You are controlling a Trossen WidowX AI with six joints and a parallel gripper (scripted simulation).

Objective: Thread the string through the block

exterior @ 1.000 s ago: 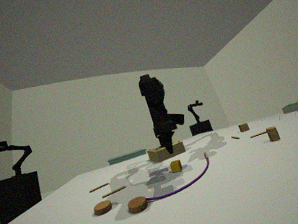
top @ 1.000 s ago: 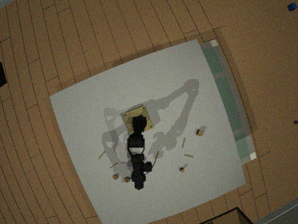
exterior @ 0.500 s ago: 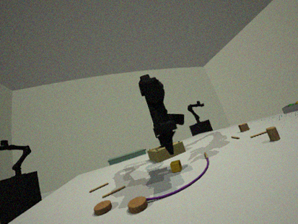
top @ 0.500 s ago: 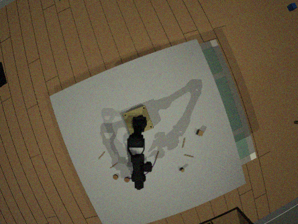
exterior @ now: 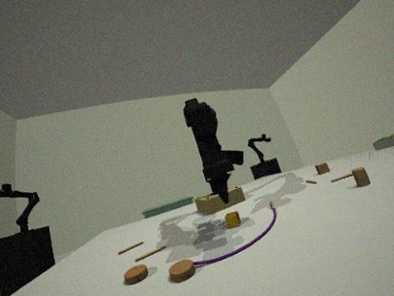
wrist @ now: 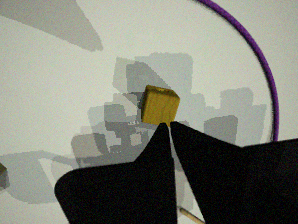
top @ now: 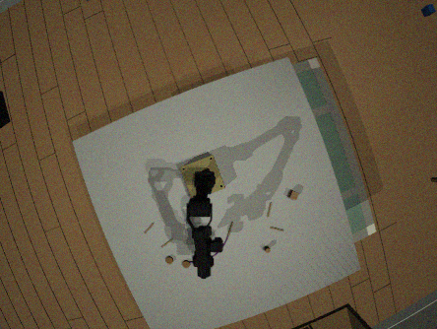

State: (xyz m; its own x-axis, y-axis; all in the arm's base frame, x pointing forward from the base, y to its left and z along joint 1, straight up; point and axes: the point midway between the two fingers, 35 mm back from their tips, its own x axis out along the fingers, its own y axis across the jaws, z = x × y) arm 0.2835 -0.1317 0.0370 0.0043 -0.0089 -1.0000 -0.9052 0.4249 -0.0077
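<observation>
Right now the yellow block is 5 cm below my gripper tip. The rest, counted from my gripper tip: wooden block 1 cm behind, 50 cm to the left, 4 cm below; then wooden cylinder 20 cm ahead, 26 cm to the left, 4 cm below.
</observation>
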